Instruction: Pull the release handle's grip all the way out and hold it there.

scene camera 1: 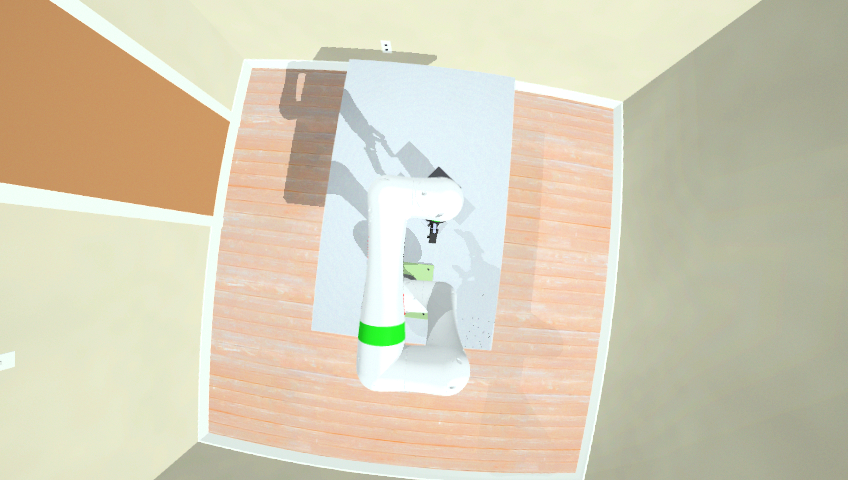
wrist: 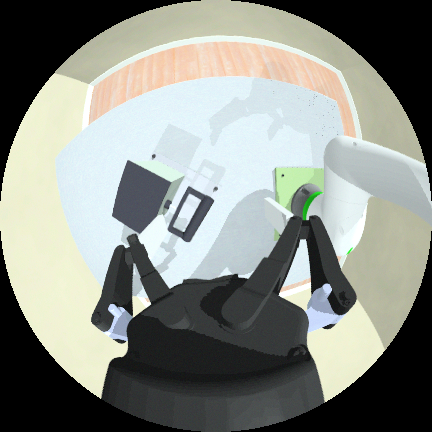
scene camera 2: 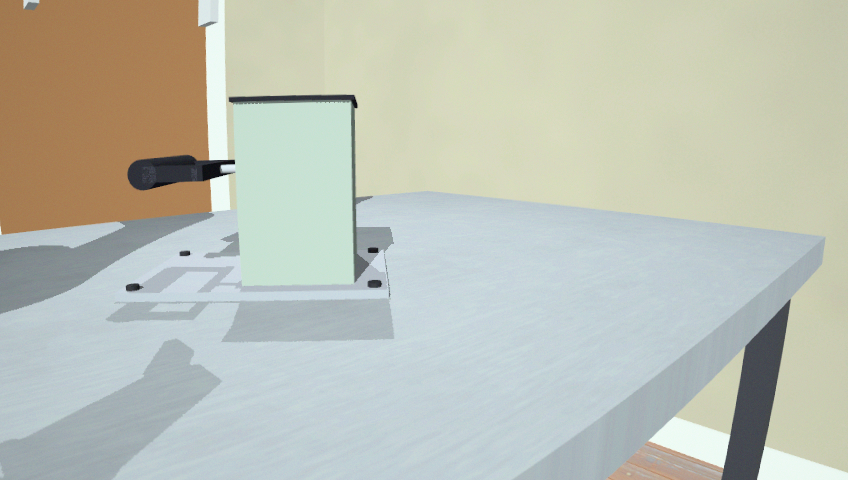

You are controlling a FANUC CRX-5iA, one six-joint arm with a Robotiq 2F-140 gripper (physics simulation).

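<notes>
The release handle's grip (scene camera 2: 142,174) (wrist: 201,218) is a dark rectangular loop. It stands out from the side of a pale green box (scene camera 2: 294,190) with a dark lid (wrist: 142,197), with a short light rod showing between them in scene camera 2. In scene camera 1 the arm hides the grip and most of the box; a dark lid corner (scene camera 1: 439,173) shows. My gripper (scene camera 1: 432,237) (wrist: 213,215) is open and empty. In the wrist view the grip appears ahead, between the fingers' lines and nearer the left finger. The gripper does not show in scene camera 2.
The box stands on a pale bolted plate (scene camera 2: 261,295) on the grey table (scene camera 1: 470,118) (scene camera 2: 535,285) (wrist: 235,150). The arm (scene camera 1: 383,267) (wrist: 345,175) rises from a green base plate (scene camera 1: 419,271) (wrist: 284,187) to the right in the wrist view.
</notes>
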